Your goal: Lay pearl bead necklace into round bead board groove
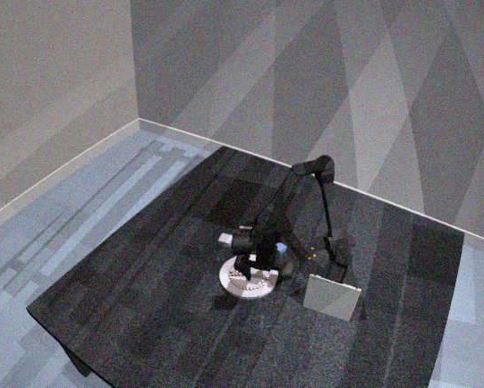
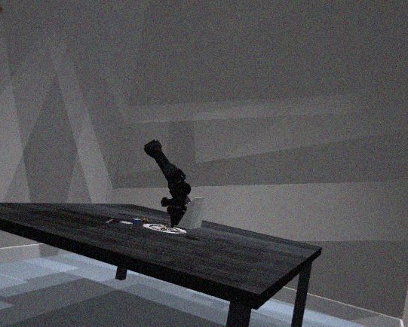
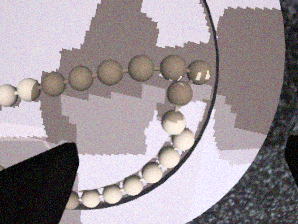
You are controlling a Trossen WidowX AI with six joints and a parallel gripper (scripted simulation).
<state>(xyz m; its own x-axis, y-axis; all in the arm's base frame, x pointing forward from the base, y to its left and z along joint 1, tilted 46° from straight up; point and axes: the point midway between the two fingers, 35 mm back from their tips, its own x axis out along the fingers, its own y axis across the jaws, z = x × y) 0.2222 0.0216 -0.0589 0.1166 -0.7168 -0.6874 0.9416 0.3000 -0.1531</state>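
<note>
My gripper tip is now 60 mm short of the round white bead board, 10 mm to the left of it and 10 mm above it. From my gripper tip the other things lie so: small white block 230 mm ahead, 110 mm to the right, 10 mm below; small blue cube 190 mm to the right, 40 mm ahead, 10 mm below; thin white stick 240 mm to the right, 180 mm ahead, 20 mm below.
</note>
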